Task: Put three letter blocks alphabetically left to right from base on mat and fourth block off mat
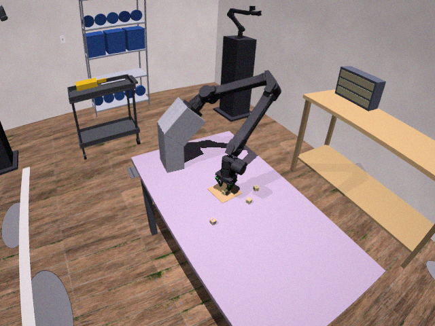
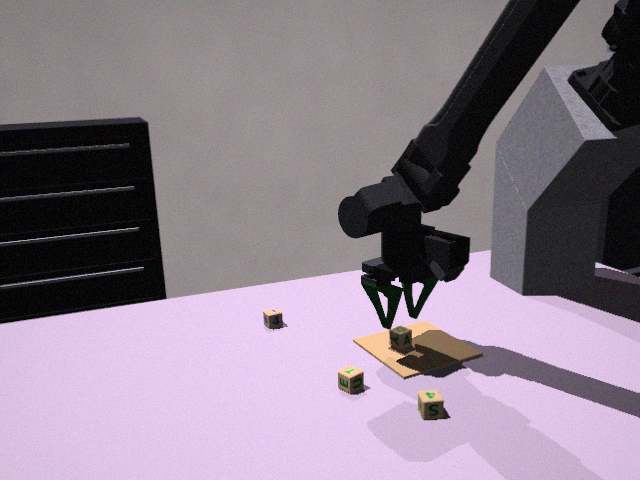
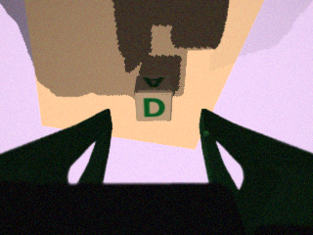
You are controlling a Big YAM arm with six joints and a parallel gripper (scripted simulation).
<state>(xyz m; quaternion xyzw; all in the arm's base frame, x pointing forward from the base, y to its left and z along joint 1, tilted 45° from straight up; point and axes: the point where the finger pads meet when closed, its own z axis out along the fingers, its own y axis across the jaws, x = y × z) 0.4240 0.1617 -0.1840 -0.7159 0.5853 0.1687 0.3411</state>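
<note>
The D block is 30 mm below my hand. The rest, counted from my hand: T block 120 mm ahead, 70 mm to the left, 40 mm below; then L block 140 mm ahead, 170 mm to the right, 40 mm below; then tan mat 20 mm behind, 10 mm to the left, 50 mm below.
</note>
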